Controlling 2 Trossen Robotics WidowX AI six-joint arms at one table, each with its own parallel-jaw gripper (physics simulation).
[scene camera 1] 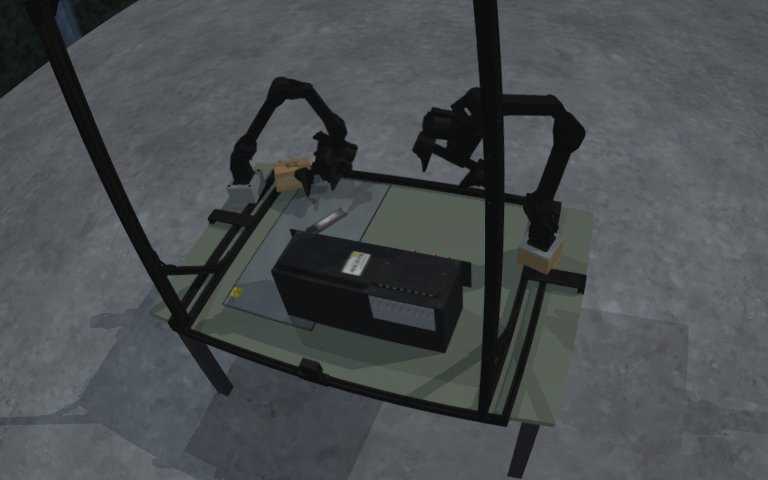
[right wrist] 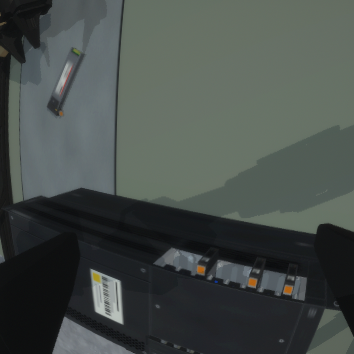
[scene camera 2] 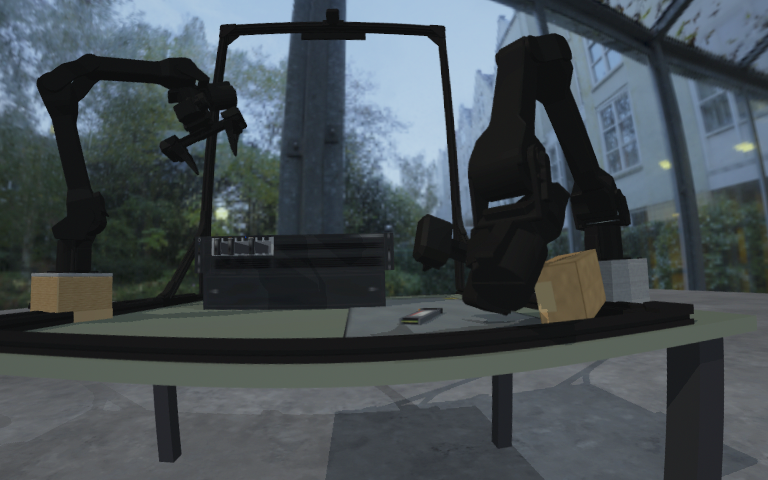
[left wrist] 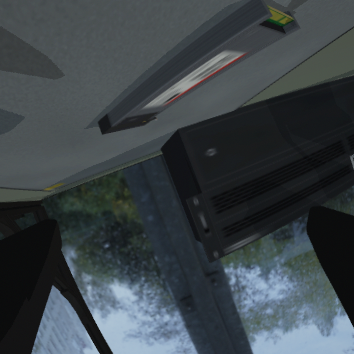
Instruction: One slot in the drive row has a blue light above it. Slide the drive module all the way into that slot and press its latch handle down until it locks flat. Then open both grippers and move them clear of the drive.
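Frame: origin at the left arm's base, x ahead, y left, z up, level; centimetres.
Seen in the pictures: left gripper, between the fingertips: (scene camera 1: 319, 193) (right wrist: 29, 55) (scene camera 2: 449, 276) (left wrist: 187, 227); right gripper, between the fingertips: (scene camera 1: 441, 179) (right wrist: 201, 243) (scene camera 2: 216, 164); left arm's base, origin of its link: (scene camera 1: 243, 178) (scene camera 2: 605, 260); right arm's base, origin of its link: (scene camera 1: 541, 240) (scene camera 2: 73, 273).
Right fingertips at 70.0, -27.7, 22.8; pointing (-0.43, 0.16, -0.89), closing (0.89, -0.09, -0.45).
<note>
Offsets run from my right fingertips to a thing's middle, as dx, dy, dz. "pt": to the spot under its first point. Level surfaces: height alone.
The drive module {-37.9, +16.1, -30.8} (scene camera 1: 328, 220) (scene camera 2: 421, 315) (left wrist: 195, 75) (right wrist: 66, 80), a slim grey bar with a red-edged white label, lies flat on the grey sheet (scene camera 1: 254, 283) (right wrist: 90, 150). The black chassis {-17.2, -15.8, -22.7} (scene camera 1: 322, 305) (scene camera 2: 294, 283) (left wrist: 265, 125) (right wrist: 225, 310) stands beside it. In the right wrist view a small blue light {pt -4.9, -10.4, -14.3} (right wrist: 216, 281) shows at the drive row, between two orange-tipped drives (right wrist: 201, 270) (right wrist: 253, 282). My left gripper (scene camera 1: 321, 189) (right wrist: 29, 55) is open and empty, beyond the module's far end. My right gripper (scene camera 1: 444, 178) (scene camera 2: 215, 163) is open and empty, high above the table.
A wooden block {-54.5, +33.6, -26.1} (scene camera 1: 291, 175) (scene camera 2: 572, 285) sits tilted close to my left gripper, near the left arm's base. A black frame with tall posts (scene camera 1: 489, 215) surrounds the table {dz -31.5} (scene camera 1: 419, 220). A third orange-tipped drive (right wrist: 288, 289) sits at the row's right end in the right wrist view.
</note>
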